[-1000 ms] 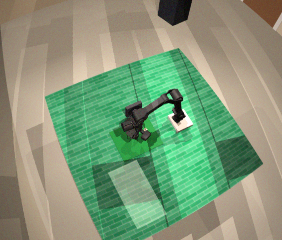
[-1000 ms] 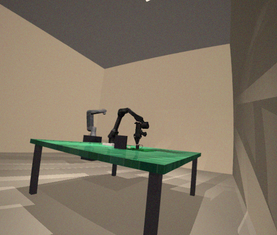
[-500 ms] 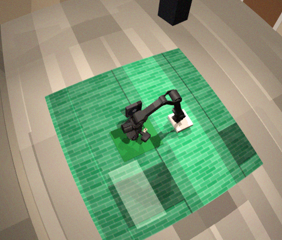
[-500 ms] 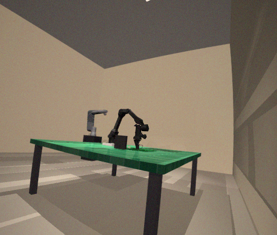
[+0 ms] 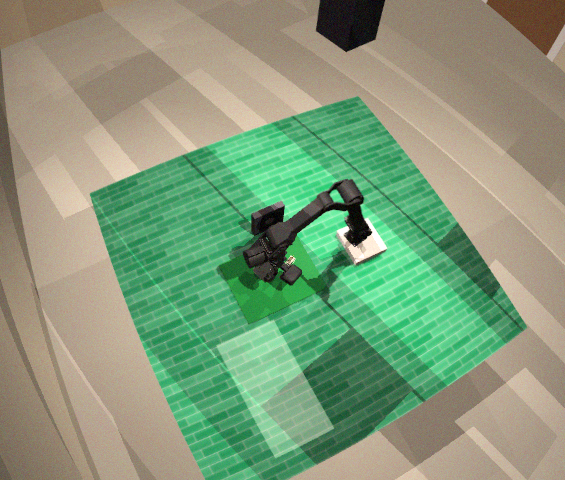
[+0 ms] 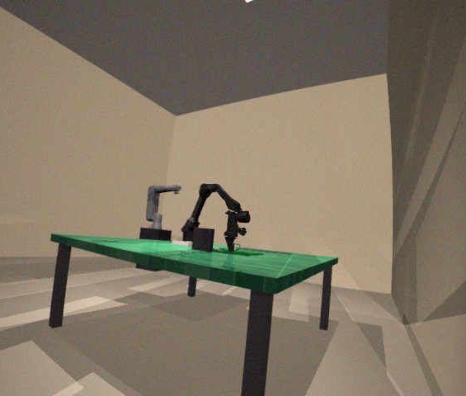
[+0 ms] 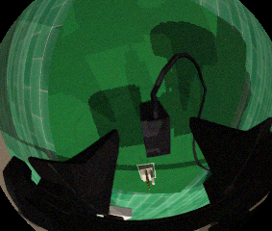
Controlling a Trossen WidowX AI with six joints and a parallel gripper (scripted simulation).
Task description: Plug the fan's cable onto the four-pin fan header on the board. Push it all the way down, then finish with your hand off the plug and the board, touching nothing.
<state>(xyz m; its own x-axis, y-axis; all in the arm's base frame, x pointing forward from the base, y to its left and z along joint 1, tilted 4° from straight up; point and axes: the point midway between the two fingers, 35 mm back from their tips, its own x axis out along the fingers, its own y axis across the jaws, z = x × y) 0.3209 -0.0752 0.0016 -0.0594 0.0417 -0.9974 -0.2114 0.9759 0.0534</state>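
The green board lies 30 mm below my gripper tip, 10 mm to the left of it and 10 mm ahead of it. From my gripper tip the other things lie so: dark fan plug 10 mm ahead, 10 mm above; black fan 160 mm to the right, 100 mm behind, 40 mm above.
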